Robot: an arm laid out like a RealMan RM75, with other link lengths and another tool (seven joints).
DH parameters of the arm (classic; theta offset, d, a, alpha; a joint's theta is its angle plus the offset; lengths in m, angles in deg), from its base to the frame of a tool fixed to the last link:
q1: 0 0.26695 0 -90
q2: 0 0 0 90
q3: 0 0.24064 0 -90
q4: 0 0 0 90
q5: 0 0.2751 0 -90
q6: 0 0 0 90
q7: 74.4 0.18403 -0.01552 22
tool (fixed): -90 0.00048 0 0
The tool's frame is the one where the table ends.
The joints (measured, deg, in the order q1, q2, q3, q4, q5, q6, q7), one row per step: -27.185, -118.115, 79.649, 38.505, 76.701, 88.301, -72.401; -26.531, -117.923, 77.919, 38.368, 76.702, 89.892, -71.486; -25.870, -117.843, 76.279, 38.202, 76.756, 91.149, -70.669; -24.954, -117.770, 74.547, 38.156, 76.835, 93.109, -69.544; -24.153, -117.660, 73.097, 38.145, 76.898, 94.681, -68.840; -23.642, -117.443, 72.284, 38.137, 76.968, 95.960, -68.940; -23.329, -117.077, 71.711, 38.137, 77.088, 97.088, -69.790; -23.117, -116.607, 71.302, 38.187, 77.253, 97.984, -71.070; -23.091, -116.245, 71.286, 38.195, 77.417, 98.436, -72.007
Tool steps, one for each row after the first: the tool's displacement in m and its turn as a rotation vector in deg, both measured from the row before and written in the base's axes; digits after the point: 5 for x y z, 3 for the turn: -0.00457, -0.00101, 0.00847, 0.968, -1.172, -0.077; -0.00478, -0.00102, 0.00713, 1.000, -1.026, 0.165; -0.00497, -0.00362, 0.00821, 0.954, -1.321, -0.331; -0.00469, -0.00304, 0.00718, 0.759, -1.039, -0.064; -0.00331, -0.00290, 0.00502, -0.090, -0.654, 0.090; -0.00291, -0.00232, 0.00463, -0.692, -0.405, 0.373; -0.00289, -0.00161, 0.00440, -0.962, -0.142, 0.594; -0.00158, -0.00095, 0.00195, -0.853, 0.147, 0.336
